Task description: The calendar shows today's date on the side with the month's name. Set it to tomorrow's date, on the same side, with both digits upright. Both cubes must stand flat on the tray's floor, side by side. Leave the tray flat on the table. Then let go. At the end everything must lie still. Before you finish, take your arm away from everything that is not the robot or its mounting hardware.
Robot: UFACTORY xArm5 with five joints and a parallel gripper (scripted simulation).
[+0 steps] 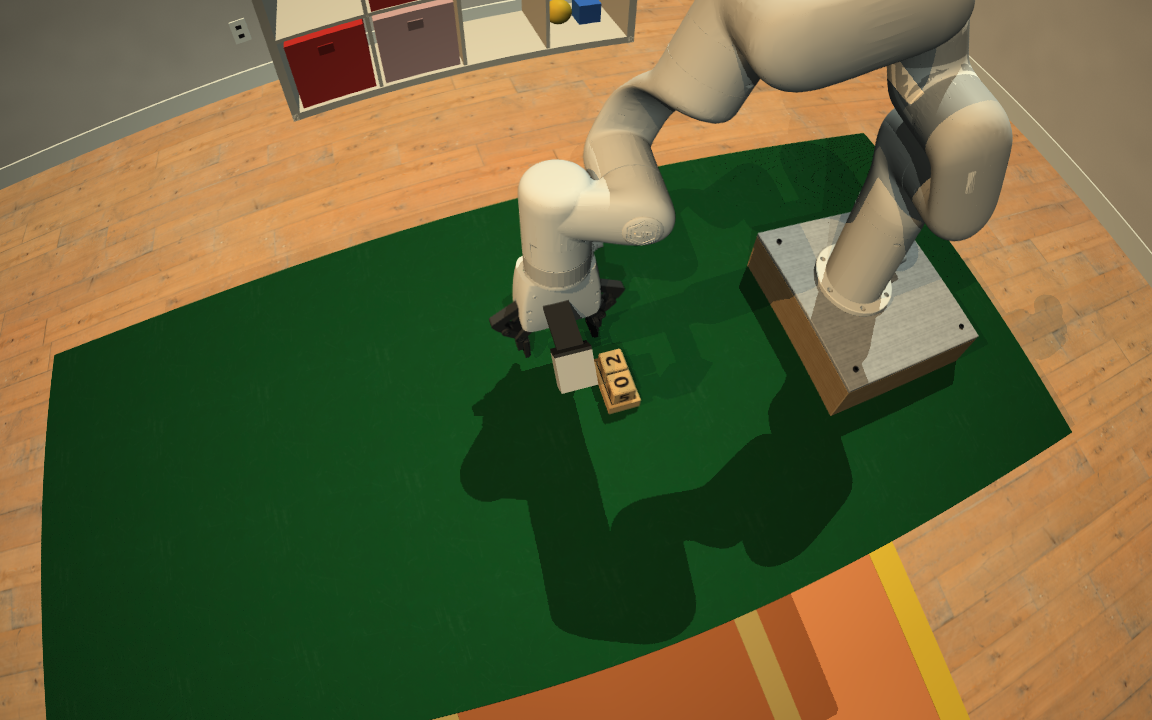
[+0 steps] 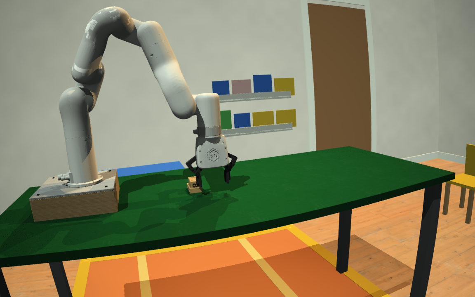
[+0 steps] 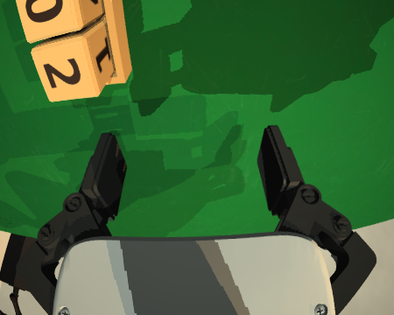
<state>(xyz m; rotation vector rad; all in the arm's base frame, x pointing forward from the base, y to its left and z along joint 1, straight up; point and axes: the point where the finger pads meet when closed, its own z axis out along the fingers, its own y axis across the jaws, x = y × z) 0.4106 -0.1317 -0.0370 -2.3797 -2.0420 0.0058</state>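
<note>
The date cube is 10 cm to the left of my hand, 4 cm behind it and 2 cm below it. Round my hand: wooden tray (8 cm to the left, 4 cm behind, 3 cm below).
</note>
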